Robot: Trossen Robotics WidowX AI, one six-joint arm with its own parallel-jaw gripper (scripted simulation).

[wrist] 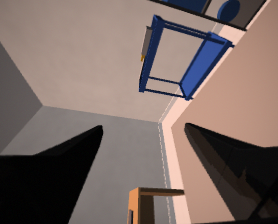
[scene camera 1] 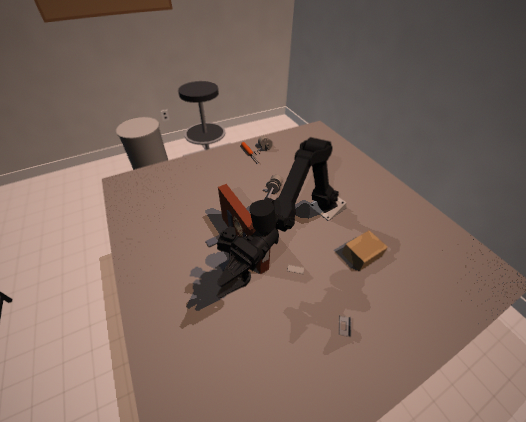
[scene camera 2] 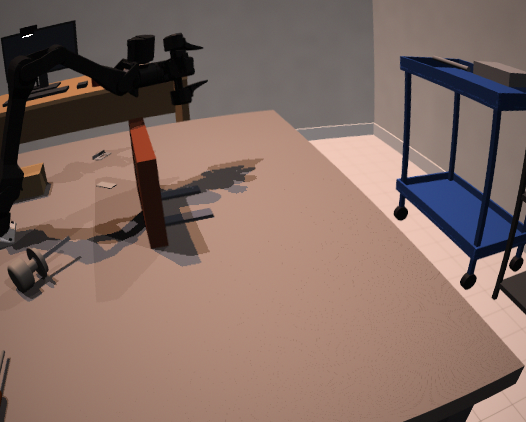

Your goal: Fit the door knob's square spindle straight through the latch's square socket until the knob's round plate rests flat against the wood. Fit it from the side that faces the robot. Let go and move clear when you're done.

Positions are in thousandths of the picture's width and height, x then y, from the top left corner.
my gripper: wrist 520, 569; scene camera 1 415, 691; scene camera 2 389, 153
